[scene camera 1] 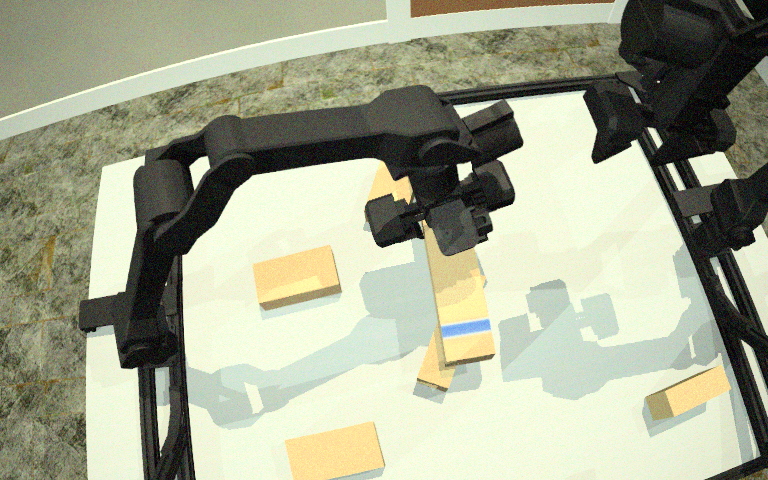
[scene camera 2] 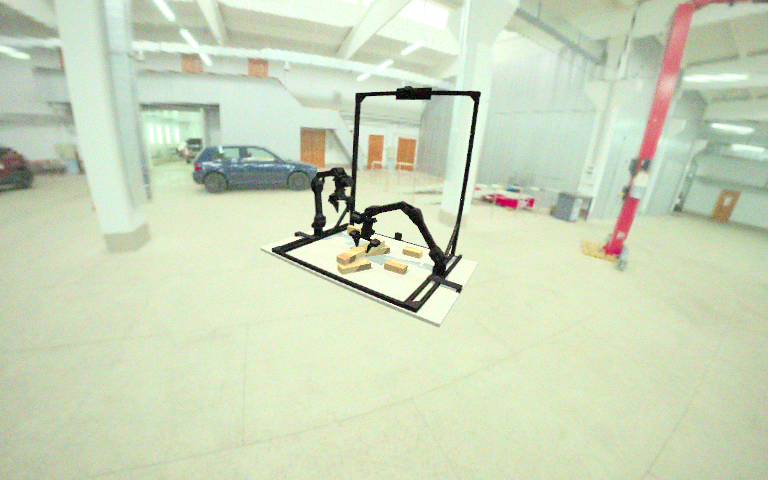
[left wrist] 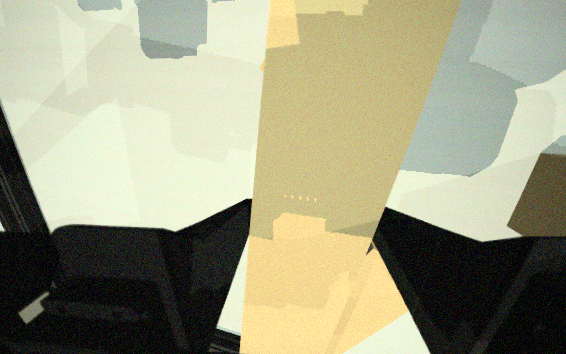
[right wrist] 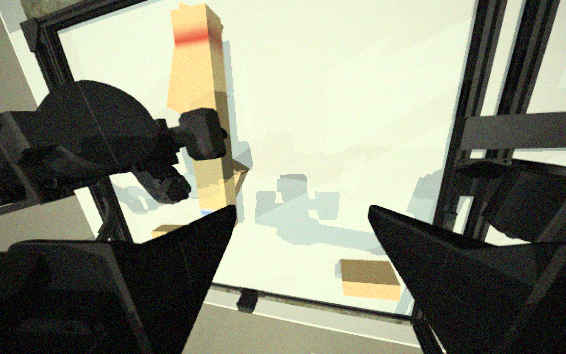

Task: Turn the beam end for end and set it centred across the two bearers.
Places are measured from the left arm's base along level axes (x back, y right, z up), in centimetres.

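Pixels of known places: left gripper, fingertip midpoint: [scene camera 2: 362, 250] [left wrist: 308, 206]; right gripper, fingertip midpoint: [scene camera 1: 624, 162] [scene camera 2: 342, 212] [right wrist: 301, 211]; left arm's base, origin of the base link: [scene camera 1: 158, 347] [scene camera 2: 438, 274]; right arm's base, origin of the base link: [scene camera 1: 709, 239] [scene camera 2: 318, 235] [right wrist: 477, 177].
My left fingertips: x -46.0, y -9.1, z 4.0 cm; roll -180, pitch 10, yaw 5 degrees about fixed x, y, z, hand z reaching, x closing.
Ahead of a thing's pixels: the offset from my left fingertips to its top centre.
The long wooden beam @[dy +0.2, dx +0.2, dz +2.6 cm] [scene camera 1: 455, 277] [scene camera 2: 346, 258] [left wrist: 340, 110] [right wrist: 215, 190] lies over two skewed wooden bearers. Its blue-banded end is low in scene camera 1; its red-banded end shows at the top of the right wrist view. One bearer @[dy +13.8, dx +2.1, dz -1.5 cm] [scene camera 1: 433, 370] [scene camera 2: 383, 249] [right wrist: 242, 175] is under the blue half, the other bearer @[dy -13.1, dx +4.3, dz -2.1 cm] [scene camera 1: 385, 181] [scene camera 2: 356, 267] [left wrist: 387, 287] [right wrist: 176, 95] under the red half. My left gripper [scene camera 1: 440, 204] [scene camera 2: 364, 244] [left wrist: 308, 206] is shut on the beam, a fingertip against each side. My right gripper [scene camera 1: 628, 159] [scene camera 2: 337, 209] [right wrist: 301, 211] is open and empty, raised away from the beam.
One short block @[dy +1.8, dx +22.6, dz -2.1 cm] [scene camera 1: 297, 277] [scene camera 2: 395, 267] [left wrist: 542, 197] lies left of the beam in scene camera 1, another block @[dy +27.9, dx +20.8, dz -2.1 cm] [scene camera 1: 334, 452] [scene camera 2: 412, 252] at the bottom, a third block @[dy +31.8, dx -30.1, dz +0.4 cm] [scene camera 1: 696, 390] [right wrist: 370, 290] at lower right. A black frame [scene camera 2: 357, 147] rises above the table.
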